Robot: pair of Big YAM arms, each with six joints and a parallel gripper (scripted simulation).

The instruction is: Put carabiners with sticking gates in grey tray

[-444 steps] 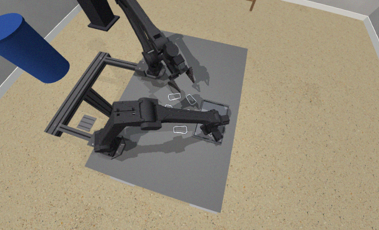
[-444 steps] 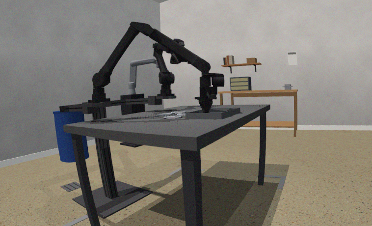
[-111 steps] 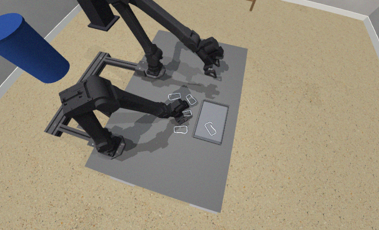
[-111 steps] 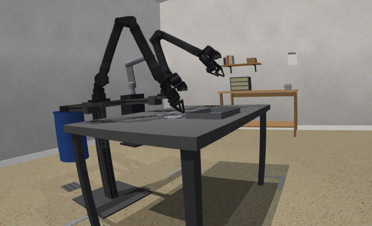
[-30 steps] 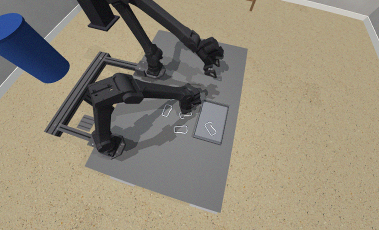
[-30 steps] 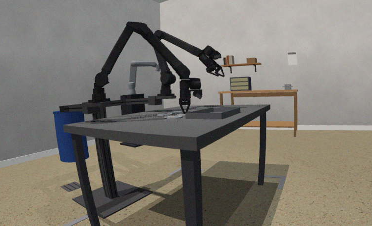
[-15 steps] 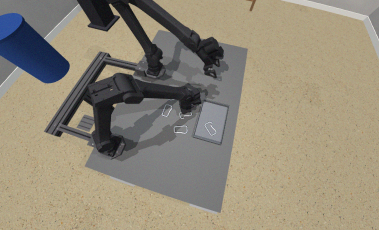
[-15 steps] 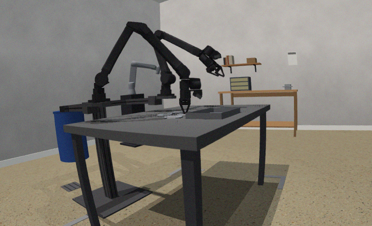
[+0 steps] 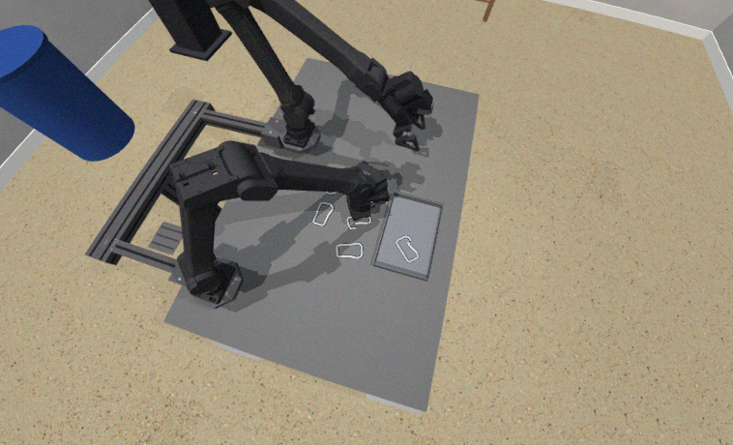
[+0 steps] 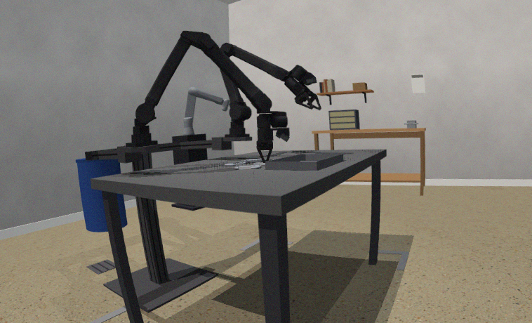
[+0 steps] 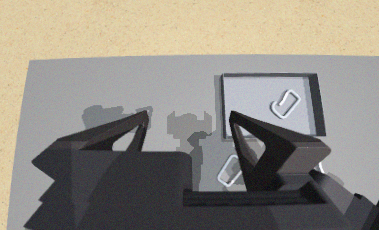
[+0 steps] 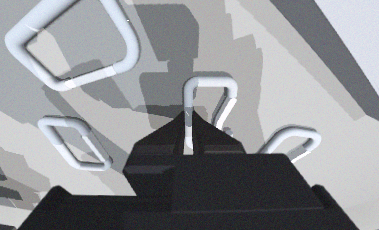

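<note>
My right hand is 21 cm short of the grey tray and 1 cm to the left of it.
</note>
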